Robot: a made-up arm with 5 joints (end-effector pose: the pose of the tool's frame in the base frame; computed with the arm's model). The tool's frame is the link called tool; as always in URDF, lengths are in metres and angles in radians. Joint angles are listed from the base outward.
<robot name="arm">
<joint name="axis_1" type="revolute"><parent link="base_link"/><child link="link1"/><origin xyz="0.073 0 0.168" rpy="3.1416 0 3.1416"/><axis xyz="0 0 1"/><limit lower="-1.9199" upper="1.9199"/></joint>
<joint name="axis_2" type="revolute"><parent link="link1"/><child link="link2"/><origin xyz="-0.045 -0.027 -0.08" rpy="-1.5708 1.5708 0"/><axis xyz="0 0 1"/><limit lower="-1.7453" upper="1.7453"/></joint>
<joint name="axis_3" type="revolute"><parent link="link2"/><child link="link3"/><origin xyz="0.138 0.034 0" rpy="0 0 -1.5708"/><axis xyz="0 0 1"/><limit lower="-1.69" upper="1.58"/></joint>
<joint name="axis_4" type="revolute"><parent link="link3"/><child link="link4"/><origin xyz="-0.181 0.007 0" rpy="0 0 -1.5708"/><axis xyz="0 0 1"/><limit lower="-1.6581" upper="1.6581"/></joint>
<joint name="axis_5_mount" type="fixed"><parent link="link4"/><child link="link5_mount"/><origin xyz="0 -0.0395 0.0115"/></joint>
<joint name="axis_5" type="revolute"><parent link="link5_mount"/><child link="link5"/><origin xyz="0 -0.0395 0.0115" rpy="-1.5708 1.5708 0"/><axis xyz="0 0 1"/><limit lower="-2.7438" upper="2.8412"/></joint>
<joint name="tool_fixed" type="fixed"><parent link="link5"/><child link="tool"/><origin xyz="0 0 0" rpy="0 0 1.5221"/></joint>
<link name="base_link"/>
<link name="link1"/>
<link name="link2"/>
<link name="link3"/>
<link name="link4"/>
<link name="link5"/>
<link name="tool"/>
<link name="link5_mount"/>
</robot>
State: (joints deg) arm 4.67 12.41 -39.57 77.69 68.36
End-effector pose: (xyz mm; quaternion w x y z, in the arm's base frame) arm 387.6 -29.7 403.3 0.8114 -0.1943 -0.2762 0.4770
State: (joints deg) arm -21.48 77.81 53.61 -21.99 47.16
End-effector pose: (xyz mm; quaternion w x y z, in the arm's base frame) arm 117.5 13.2 29.0 0.8273 0.0335 0.1654 0.5357
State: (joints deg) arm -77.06 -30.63 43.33 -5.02 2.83
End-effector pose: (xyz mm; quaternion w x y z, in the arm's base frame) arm 135.2 252.8 340.5 0.5888 0.4098 -0.5150 0.4692
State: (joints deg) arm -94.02 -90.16 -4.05 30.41 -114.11
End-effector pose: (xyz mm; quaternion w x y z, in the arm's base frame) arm 82.5 -78.0 532.5 0.2222 0.9387 0.2596 -0.0450
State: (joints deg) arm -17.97 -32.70 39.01 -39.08 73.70
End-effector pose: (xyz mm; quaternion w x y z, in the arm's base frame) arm 308.4 72.1 412.3 0.3419 -0.3913 -0.7858 0.3353
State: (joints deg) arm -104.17 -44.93 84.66 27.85 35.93
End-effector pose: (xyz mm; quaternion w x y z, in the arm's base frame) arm 41.3 142.0 186.4 0.3570 0.1129 -0.1582 0.9136
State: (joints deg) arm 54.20 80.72 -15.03 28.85 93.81
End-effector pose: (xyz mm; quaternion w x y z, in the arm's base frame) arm 222.6 -214.3 -4.1 0.9481 0.0378 0.0118 0.3156
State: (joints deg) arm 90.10 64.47 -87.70 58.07 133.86
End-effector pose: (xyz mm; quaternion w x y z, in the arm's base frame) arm 68.3 -412.6 309.5 0.8303 -0.4334 0.1628 0.3102
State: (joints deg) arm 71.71 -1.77 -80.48 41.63 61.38
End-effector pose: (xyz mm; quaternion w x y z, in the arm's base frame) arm 117.0 -145.7 618.7 0.4150 -0.8245 -0.3818 -0.0477
